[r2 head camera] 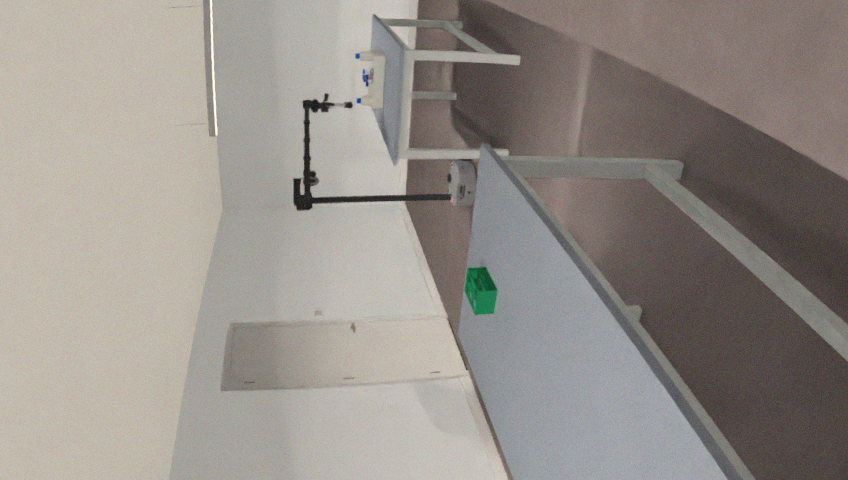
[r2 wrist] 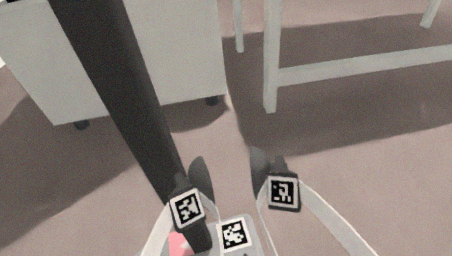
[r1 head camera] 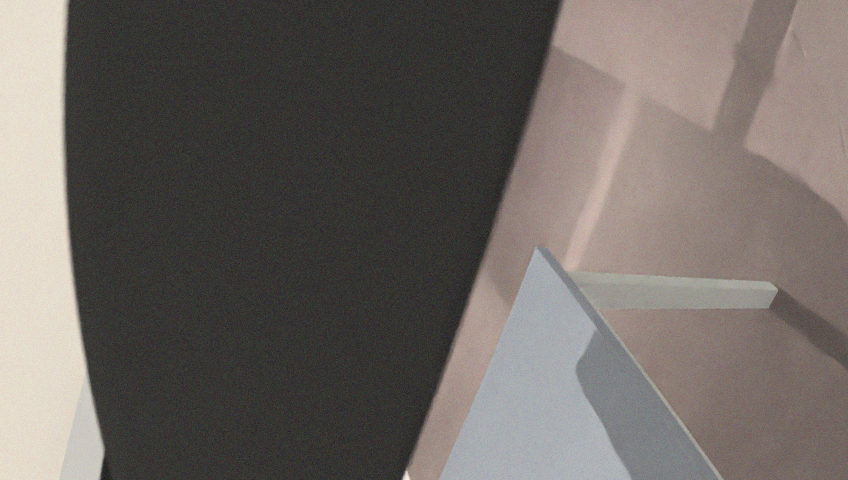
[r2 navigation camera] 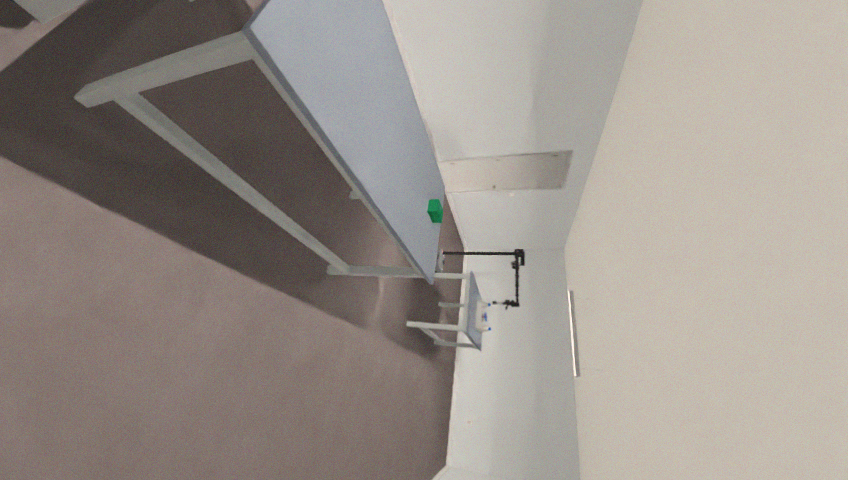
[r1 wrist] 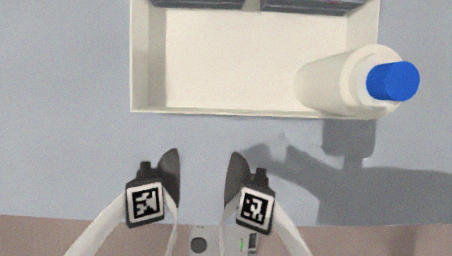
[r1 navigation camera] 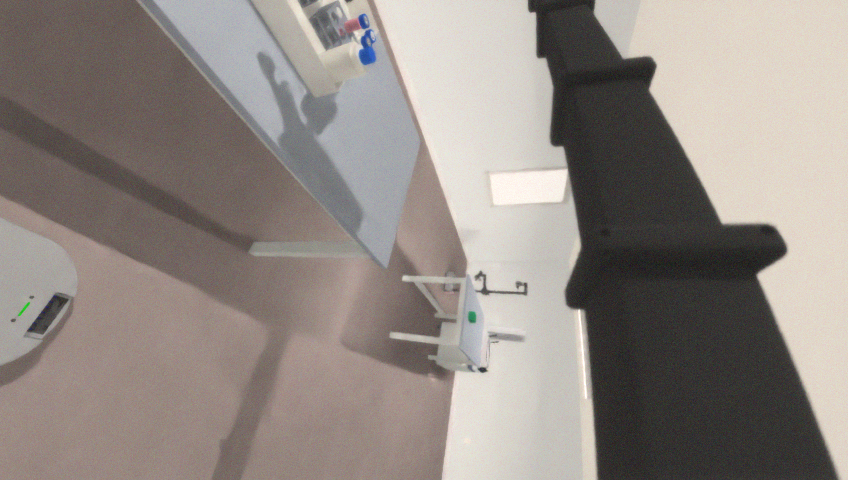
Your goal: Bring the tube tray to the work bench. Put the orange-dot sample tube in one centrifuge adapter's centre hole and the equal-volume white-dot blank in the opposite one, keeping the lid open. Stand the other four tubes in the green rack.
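The cream tube tray (r1 navigation camera: 291,50) (r1 wrist: 147,75) (r2 head camera: 379,83) stands on a side table (r1 head camera: 511,404) (r1 navigation camera: 380,178) (r1 wrist: 60,125). It holds clear racks (r1 wrist: 310,6); in the r1 navigation view a pink tube (r1 navigation camera: 355,24) and other blue-capped tubes show. Orange and white dots cannot be made out. r1's gripper (r1 wrist: 203,172) is open and empty, appearing beyond the tray's wall in its wrist view. The green rack (r1 navigation camera: 471,317) (r2 head camera: 480,291) (r2 navigation camera: 435,211) stands on the work bench (r2 head camera: 547,356) (r2 navigation camera: 357,101). r2's gripper (r2 wrist: 230,172) is open and empty over the floor. Centrifuge adapters do not show.
A white bottle (r1 navigation camera: 345,63) (r1 wrist: 325,82) with a blue cap stands in the tray's corner. r1's dark arm (r1 head camera: 285,208) (r1 navigation camera: 654,178) blocks much of its head view. In r2's wrist view, a white cabinet (r2 wrist: 190,50) and a pale table leg (r2 wrist: 271,60) stand near its dark mast (r2 wrist: 120,85).
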